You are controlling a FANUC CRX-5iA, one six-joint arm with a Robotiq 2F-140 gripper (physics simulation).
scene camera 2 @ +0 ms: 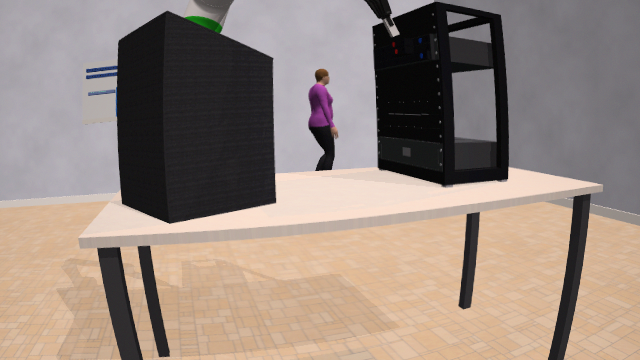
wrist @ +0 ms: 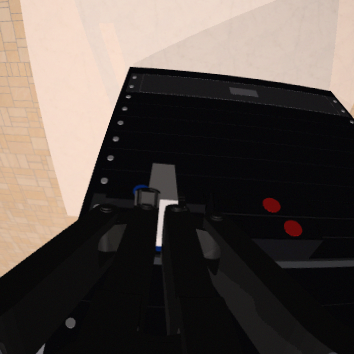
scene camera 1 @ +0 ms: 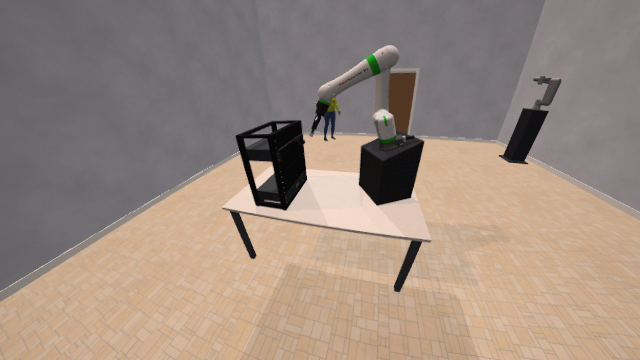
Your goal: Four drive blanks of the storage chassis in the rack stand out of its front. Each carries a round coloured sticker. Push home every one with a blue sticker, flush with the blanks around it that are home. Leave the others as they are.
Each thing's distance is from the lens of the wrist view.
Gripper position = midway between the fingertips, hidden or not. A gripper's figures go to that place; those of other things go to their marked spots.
my gripper (wrist: 161,181): 0.20 m
black rack (wrist: 266,154): 0.44 m
